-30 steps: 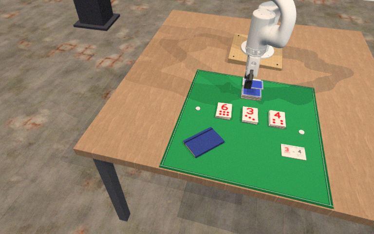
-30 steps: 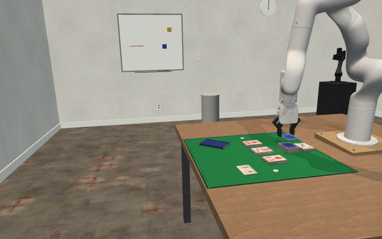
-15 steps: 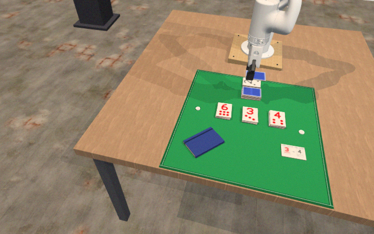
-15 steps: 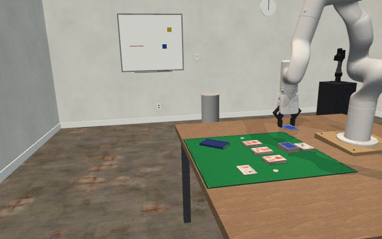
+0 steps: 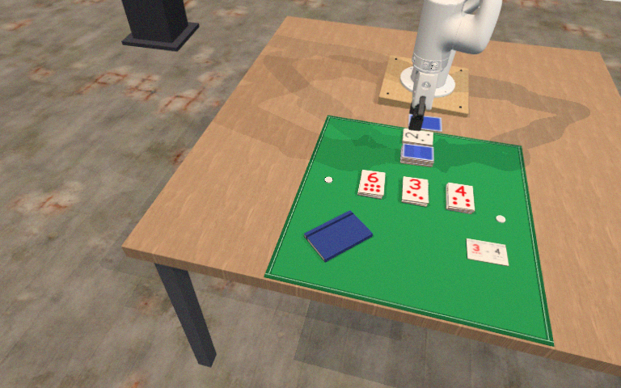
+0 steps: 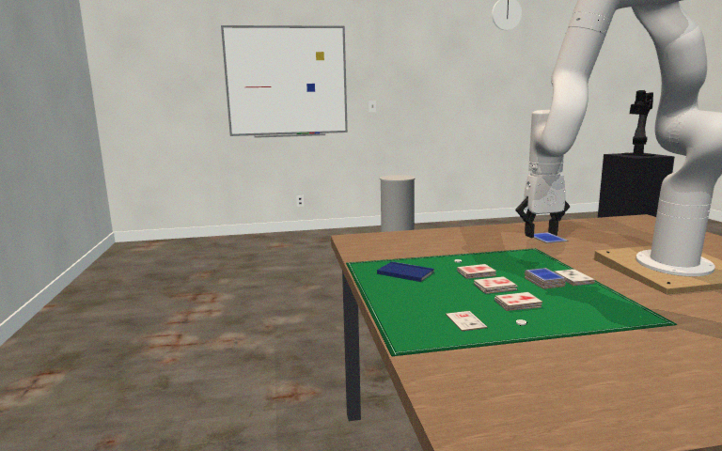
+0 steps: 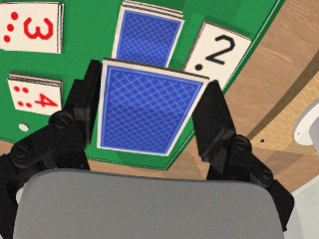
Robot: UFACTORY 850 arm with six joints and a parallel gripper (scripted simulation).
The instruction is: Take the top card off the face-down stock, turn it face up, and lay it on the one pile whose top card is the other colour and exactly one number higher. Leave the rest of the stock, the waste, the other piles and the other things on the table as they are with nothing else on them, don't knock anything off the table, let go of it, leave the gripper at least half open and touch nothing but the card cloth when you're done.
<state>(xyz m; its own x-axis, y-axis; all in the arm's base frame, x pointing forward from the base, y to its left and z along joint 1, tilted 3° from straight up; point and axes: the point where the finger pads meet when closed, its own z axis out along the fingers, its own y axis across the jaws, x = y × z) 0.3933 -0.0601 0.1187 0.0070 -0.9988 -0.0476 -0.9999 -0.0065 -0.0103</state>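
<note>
Right now the black 2 is 90 mm behind my hand, 30 mm to the left of it and 130 mm below it. Also, from my hand: green card cloth: 180 mm ahead, 20 mm to the left, 150 mm below; then black 5 card: 30 mm to the left, 10 mm below; then blue notebook: 330 mm ahead, 150 mm to the right, 130 mm below.
</note>
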